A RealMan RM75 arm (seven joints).
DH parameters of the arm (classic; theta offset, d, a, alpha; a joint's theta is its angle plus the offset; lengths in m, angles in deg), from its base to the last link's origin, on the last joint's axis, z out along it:
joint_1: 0 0.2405 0 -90
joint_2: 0 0 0 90
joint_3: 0 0.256 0 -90
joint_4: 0 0 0 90
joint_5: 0 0.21 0 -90
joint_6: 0 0 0 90
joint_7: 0 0.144 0 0
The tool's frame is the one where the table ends.
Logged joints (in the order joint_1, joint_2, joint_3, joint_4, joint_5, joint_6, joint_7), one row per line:
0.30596 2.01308 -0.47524 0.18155 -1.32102 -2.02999 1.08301
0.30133 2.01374 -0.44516 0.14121 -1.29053 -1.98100 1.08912
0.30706 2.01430 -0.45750 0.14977 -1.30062 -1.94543 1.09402
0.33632 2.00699 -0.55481 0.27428 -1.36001 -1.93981 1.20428
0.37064 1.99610 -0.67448 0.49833 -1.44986 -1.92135 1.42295
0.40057 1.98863 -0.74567 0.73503 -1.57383 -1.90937 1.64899
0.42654 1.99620 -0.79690 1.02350 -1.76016 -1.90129 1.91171
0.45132 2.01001 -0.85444 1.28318 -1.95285 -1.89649 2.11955
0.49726 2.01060 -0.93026 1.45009 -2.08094 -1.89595 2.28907
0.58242 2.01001 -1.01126 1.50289 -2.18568 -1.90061 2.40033
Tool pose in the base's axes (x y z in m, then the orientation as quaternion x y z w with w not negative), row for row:
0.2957 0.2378 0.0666 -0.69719 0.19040 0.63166 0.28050
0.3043 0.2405 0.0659 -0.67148 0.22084 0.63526 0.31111
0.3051 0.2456 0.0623 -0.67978 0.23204 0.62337 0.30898
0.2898 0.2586 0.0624 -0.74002 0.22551 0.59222 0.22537
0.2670 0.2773 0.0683 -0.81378 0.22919 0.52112 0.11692
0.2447 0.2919 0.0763 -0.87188 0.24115 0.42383 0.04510
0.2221 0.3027 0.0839 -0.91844 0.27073 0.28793 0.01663
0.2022 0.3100 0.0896 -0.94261 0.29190 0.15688 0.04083
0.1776 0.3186 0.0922 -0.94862 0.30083 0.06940 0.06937
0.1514 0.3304 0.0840 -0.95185 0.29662 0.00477 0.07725
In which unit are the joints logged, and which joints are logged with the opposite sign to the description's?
The joints are logged in radians. Opposite sign: joint_4.
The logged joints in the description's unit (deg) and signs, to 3 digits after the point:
17.530 115.341 -27.229 -10.402 -75.689 -116.310 62.052
17.265 115.379 -25.506 -8.091 -73.942 -113.503 62.402
17.593 115.411 -26.213 -8.581 -74.520 -111.465 62.683
19.270 114.992 -31.788 -15.715 -77.923 -111.143 69.000
21.236 114.368 -38.645 -28.552 -83.071 -110.085 81.529
22.951 113.940 -42.724 -42.114 -90.174 -109.399 94.480
24.439 114.374 -45.659 -58.642 -100.850 -108.936 109.533
25.859 115.165 -48.956 -73.521 -111.890 -108.661 121.441
28.491 115.199 -53.300 -83.084 -119.229 -108.630 131.154
33.370 115.165 -57.941 -86.109 -125.230 -108.897 137.529

